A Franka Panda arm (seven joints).
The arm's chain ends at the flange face. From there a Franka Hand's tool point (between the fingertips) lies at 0.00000 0.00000 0.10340 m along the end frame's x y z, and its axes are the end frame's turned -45 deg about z.
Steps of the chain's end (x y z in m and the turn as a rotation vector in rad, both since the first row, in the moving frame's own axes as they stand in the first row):
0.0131 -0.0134 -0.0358 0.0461 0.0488 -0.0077
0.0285 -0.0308 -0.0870 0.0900 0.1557 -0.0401
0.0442 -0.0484 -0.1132 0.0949 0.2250 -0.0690
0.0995 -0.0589 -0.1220 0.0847 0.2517 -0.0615
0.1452 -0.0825 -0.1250 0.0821 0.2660 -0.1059
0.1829 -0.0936 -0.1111 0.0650 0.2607 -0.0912
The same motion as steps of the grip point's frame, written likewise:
0.0257 0.0000 -0.0360 -0.0019 0.0671 -0.0077
0.0599 0.0028 -0.0887 -0.0465 0.1737 -0.0401
0.0889 0.0056 -0.1163 -0.0920 0.2262 -0.0690
0.1367 0.0400 -0.1256 -0.1181 0.2379 -0.0615
0.1868 0.0562 -0.1290 -0.1300 0.2461 -0.1059
0.2197 0.0762 -0.1148 -0.1384 0.2303 -0.0912

